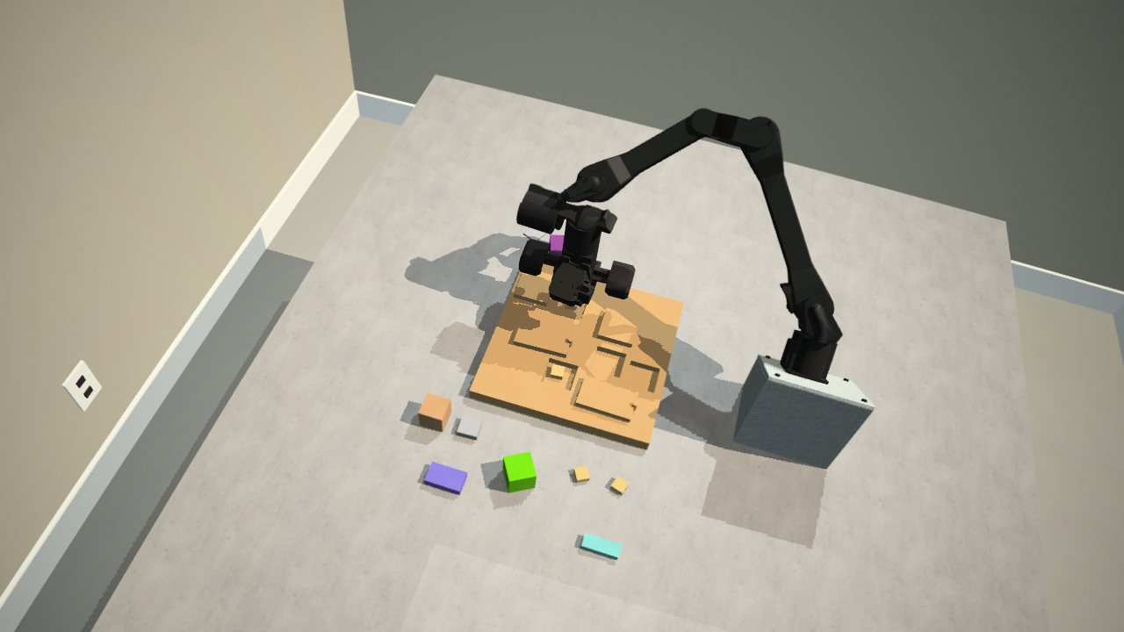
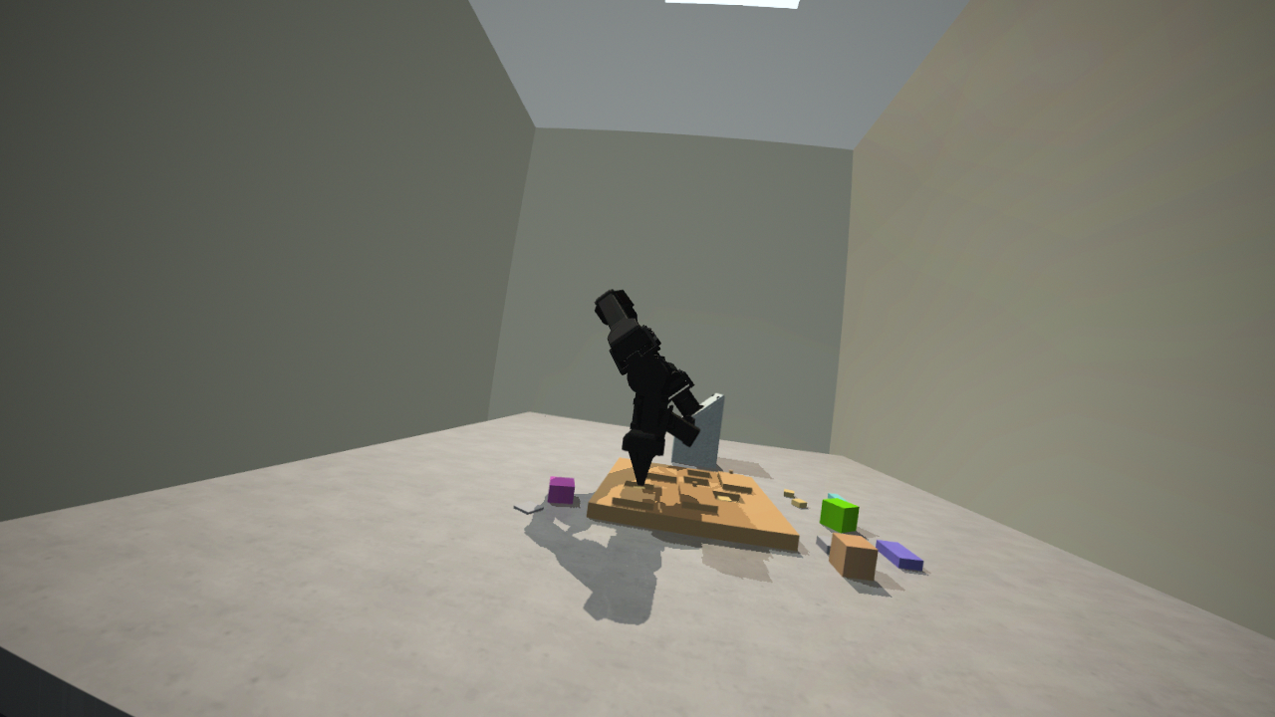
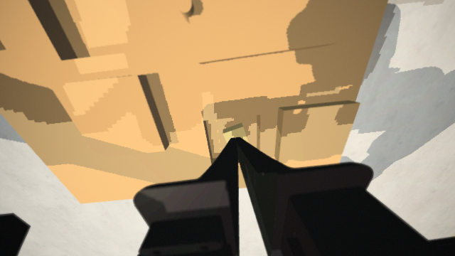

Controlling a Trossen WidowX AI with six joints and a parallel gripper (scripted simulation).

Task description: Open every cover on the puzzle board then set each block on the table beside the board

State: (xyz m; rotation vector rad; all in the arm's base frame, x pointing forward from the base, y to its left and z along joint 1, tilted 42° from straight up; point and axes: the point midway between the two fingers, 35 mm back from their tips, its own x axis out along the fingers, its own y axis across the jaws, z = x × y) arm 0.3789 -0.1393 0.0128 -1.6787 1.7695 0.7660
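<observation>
The magenta block lies 12 cm to the right of my gripper tip, 5 cm ahead of it and 1 cm below it. Also, from my gripper tip: orange block 28 cm to the left, 15 cm ahead, 1 cm below; grey block 28 cm to the left, 10 cm ahead, 2 cm below; thin grey plate 15 cm to the right, 11 cm ahead, 2 cm below.
</observation>
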